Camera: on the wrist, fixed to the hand. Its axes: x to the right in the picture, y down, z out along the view.
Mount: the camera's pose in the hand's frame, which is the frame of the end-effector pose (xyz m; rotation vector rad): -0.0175 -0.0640 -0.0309 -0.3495 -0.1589 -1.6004
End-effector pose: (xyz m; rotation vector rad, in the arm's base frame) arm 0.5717 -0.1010 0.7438 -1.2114 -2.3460 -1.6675
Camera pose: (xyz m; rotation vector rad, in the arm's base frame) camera 0.5336 -0.1443 0.6987 -0.5652 1.7140 1.1168
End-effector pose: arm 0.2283 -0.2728 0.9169 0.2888 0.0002 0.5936
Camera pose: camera 0.2465 -0.3247 0.8686 -0.0633 -0.0234 -1.0158
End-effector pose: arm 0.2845 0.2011 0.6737 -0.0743 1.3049 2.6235
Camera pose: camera 0.3135 0.2112 0.6073 -0.6292 0.3015 1.3220
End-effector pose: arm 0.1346 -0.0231 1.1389 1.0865 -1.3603 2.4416
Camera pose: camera 0.1596 0.0420 1.1611 1.3956 -0.4122 0.9204
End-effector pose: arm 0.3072 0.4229 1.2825 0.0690 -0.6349 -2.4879
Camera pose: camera 0.2947 0.4657 1.2245 -0.1871 0.0444 2.1249
